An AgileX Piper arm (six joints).
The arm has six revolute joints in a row. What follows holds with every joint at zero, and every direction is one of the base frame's. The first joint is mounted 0.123 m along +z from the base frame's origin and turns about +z. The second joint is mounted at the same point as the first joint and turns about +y. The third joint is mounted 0.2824 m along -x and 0.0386 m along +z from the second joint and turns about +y. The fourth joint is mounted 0.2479 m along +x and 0.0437 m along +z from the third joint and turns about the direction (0.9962, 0, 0.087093). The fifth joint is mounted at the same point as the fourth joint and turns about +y. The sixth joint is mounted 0.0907 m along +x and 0.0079 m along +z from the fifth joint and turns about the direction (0.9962, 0, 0.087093). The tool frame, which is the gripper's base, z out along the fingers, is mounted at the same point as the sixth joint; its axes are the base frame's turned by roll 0, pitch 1.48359 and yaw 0 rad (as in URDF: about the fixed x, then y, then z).
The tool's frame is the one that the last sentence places.
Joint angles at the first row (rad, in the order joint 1, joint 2, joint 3, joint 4, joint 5, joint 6):
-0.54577, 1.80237, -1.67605, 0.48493, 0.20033, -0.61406
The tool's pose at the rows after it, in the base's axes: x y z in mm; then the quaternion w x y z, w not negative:
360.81 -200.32 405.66 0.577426 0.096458 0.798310 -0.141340
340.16 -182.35 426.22 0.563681 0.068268 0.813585 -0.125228
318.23 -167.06 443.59 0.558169 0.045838 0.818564 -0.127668
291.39 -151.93 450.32 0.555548 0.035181 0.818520 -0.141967
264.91 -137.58 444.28 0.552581 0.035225 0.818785 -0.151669
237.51 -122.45 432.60 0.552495 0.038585 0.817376 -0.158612
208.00 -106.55 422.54 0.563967 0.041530 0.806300 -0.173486
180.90 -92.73 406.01 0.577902 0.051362 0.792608 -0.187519
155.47 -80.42 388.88 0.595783 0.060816 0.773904 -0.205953
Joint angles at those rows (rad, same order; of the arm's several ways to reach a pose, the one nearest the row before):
-0.54575, 1.71060, -1.67606, 0.47562, 0.39520, -0.61851
-0.54575, 1.63369, -1.67606, 0.46890, 0.52694, -0.63017
-0.54577, 1.55506, -1.65819, 0.44961, 0.60131, -0.64079
-0.54575, 1.45027, -1.57221, 0.42141, 0.61146, -0.64717
-0.54575, 1.33856, -1.44115, 0.40529, 0.58761, -0.64982
-0.54574, 1.21938, -1.29407, 0.40048, 0.55183, -0.65376
-0.54574, 1.08891, -1.15136, 0.39911, 0.49738, -0.66209
-0.54577, 0.96165, -1.00000, 0.40121, 0.42413, -0.66215
-0.54574, 0.83658, -0.85837, 0.40101, 0.34288, -0.66207

